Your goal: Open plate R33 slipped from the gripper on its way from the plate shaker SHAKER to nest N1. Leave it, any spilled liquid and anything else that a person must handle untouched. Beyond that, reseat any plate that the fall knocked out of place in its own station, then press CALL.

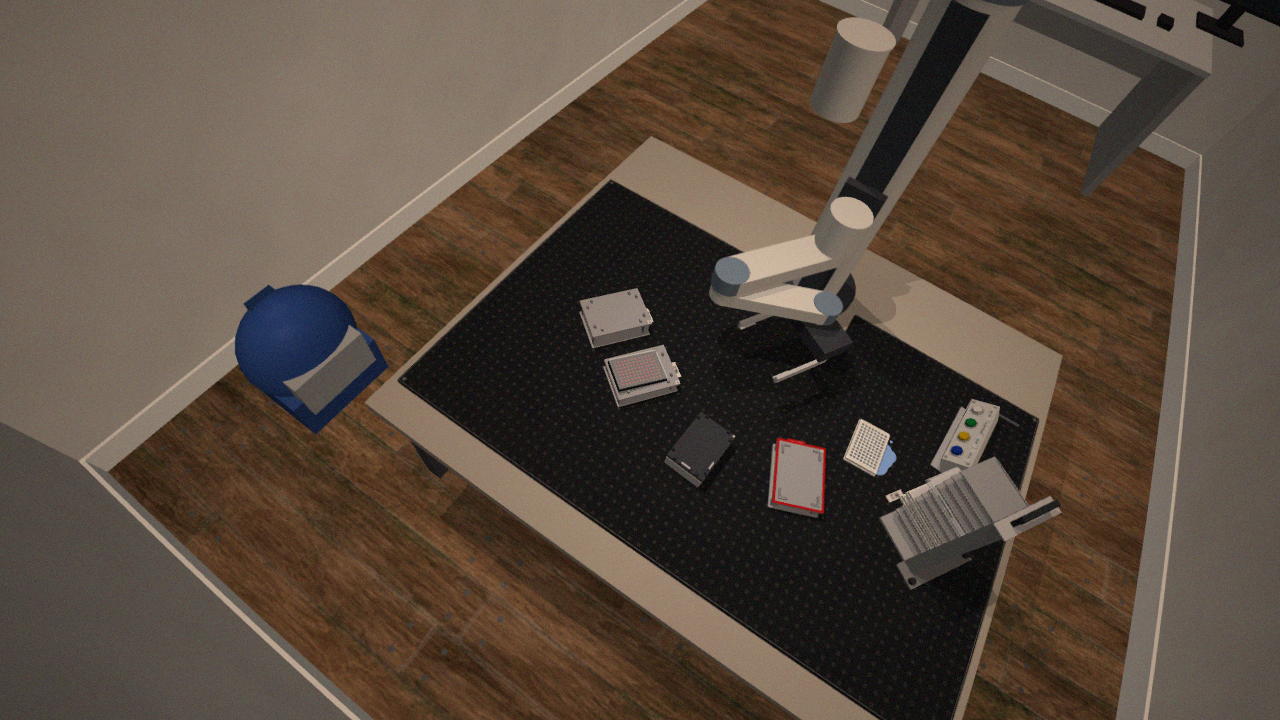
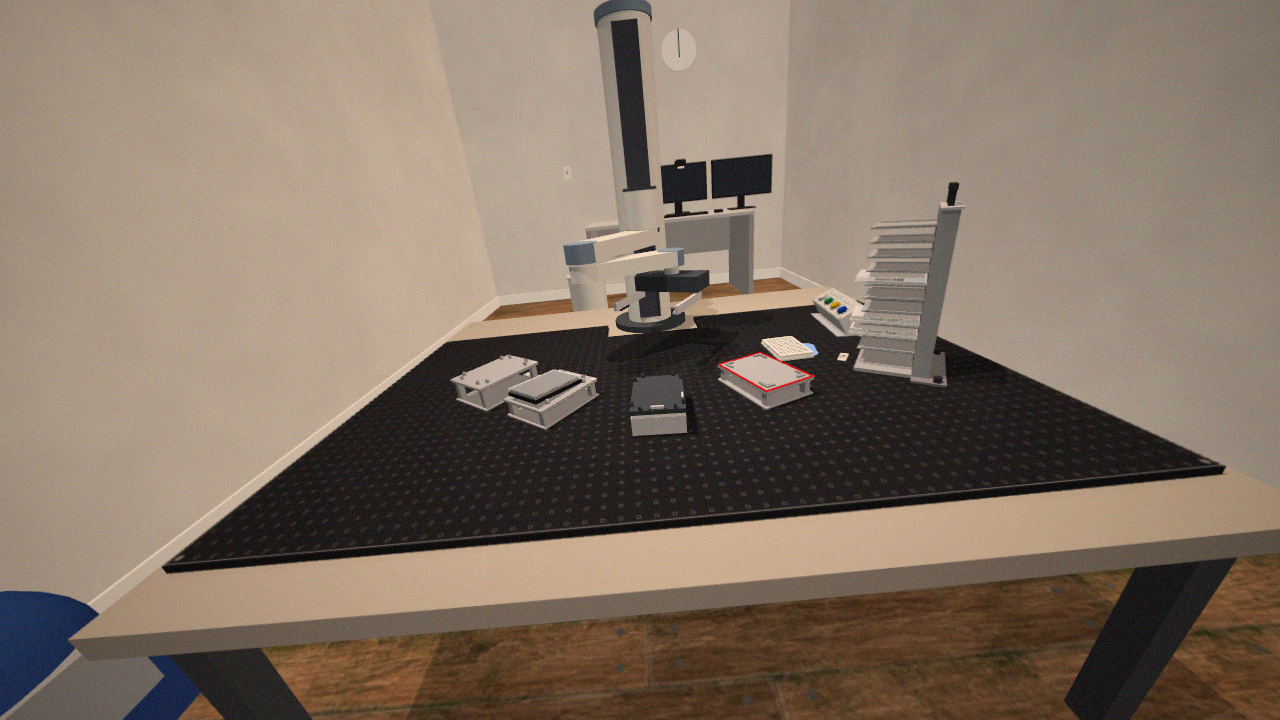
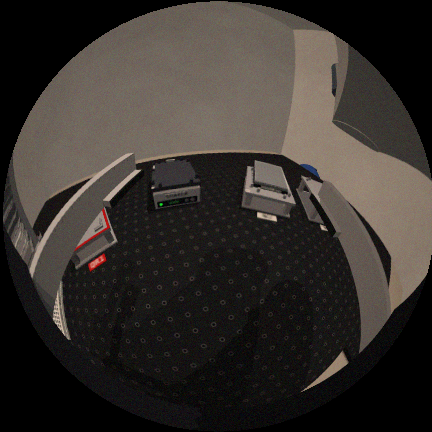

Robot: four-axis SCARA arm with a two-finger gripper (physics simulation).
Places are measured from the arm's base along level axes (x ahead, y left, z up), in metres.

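Where they show: gripper, fingertip midpoint: (image 1: 756,351) (image 2: 644,308) (image 3: 230,168); arm's base at its link origin: (image 1: 813,284) (image 2: 650,321).
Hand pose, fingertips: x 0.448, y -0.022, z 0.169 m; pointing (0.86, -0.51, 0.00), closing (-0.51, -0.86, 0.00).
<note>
Things, the pixels of their centre, and the offset from my fingertips. "spot": a spot on its surface instead.
- Open plate R33 at the middle of its body: (image 1: 867,446) (image 2: 786,347) dx -0.030, dy +0.357, dz -0.149 m
- plate with pinkish wells, body centre: (image 2: 545,383) (image 1: 638,369) (image 3: 269,173) dx +0.160, dy -0.225, dz -0.097 m
- dark-topped SHAKER at a spot on its surface: (image 2: 658,394) (image 1: 699,449) spot: dx +0.252, dy +0.008, dz -0.101 m
- button box at the middle of its body: (image 1: 969,438) (image 2: 839,310) dx -0.192, dy +0.571, dz -0.115 m
- bare grey nest at the middle of its body: (image 2: 497,379) (image 1: 615,316) (image 3: 320,198) dx +0.048, dy -0.370, dz -0.123 m
- Red-edged station QR1 at the middle of its body: (image 2: 763,377) (image 3: 85,223) (image 1: 797,476) dx +0.158, dy +0.237, dz -0.133 m
- tall plate rack at the middle of its body: (image 1: 967,519) (image 2: 912,282) dx +0.114, dy +0.560, dz +0.030 m
My gripper (image 1: 759,351) (image 2: 646,309) (image 3: 230,168) is open and empty, above the mat near the arm's base. Open plate R33 (image 1: 868,446) (image 2: 786,347) (image 3: 59,312), white with many wells, lies on the mat, with a blue spill (image 1: 887,460) (image 2: 810,349) at its edge. A plate with pinkish wells (image 1: 638,368) (image 2: 546,385) (image 3: 270,175) sits tilted on a grey nest (image 1: 657,392) (image 2: 547,412) (image 3: 265,202), a dark gap under it. The dark-topped SHAKER (image 1: 700,447) (image 2: 658,394) (image 3: 175,175) bears no plate. The button box (image 1: 966,436) (image 2: 836,308) has white, green, yellow and blue buttons; its labels are unreadable.
A bare grey nest (image 1: 614,313) (image 2: 494,380) stands beside the nest with the tilted plate. Red-edged station QR1 (image 1: 799,474) (image 2: 765,371) stands between the SHAKER and R33. A tall plate rack (image 1: 979,535) (image 2: 935,295) stands beside the button box, with a small white tag near its foot.
</note>
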